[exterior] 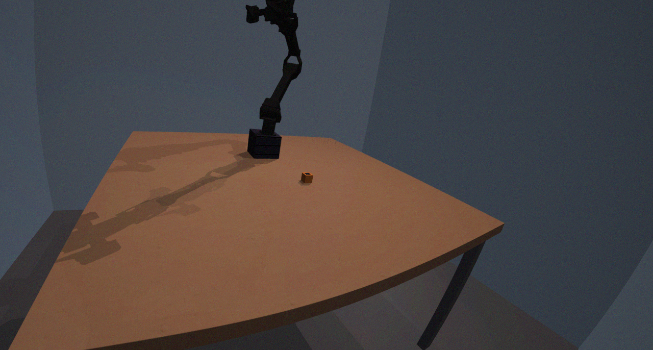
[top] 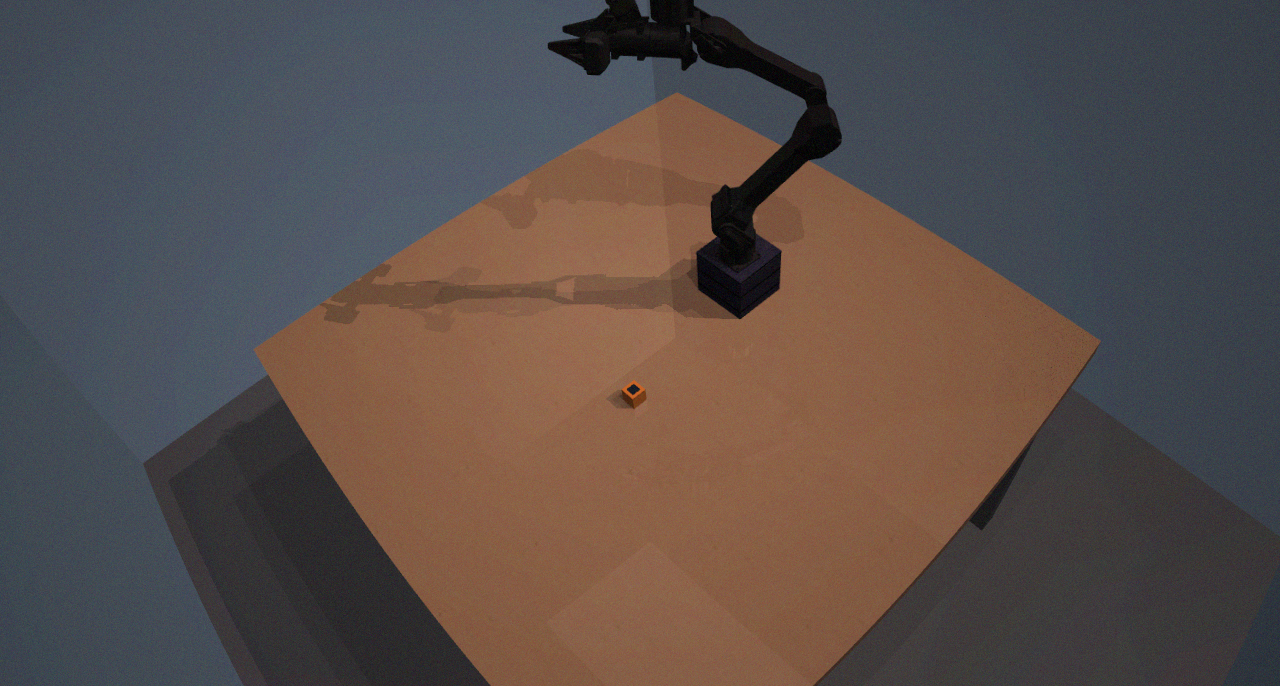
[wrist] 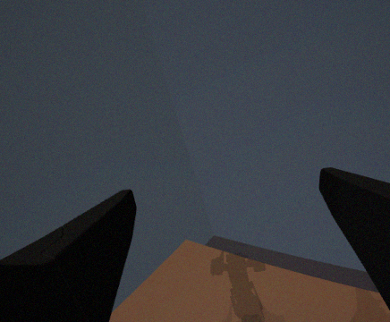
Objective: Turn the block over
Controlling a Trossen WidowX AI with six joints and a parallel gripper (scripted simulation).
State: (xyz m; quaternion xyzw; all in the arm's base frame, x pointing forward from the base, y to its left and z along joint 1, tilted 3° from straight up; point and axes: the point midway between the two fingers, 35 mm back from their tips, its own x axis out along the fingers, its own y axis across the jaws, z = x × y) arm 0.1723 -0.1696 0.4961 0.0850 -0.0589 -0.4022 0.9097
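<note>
My gripper tip is 10 cm short of the orange block, 25 cm to the right of it and 58 cm above it.
</note>
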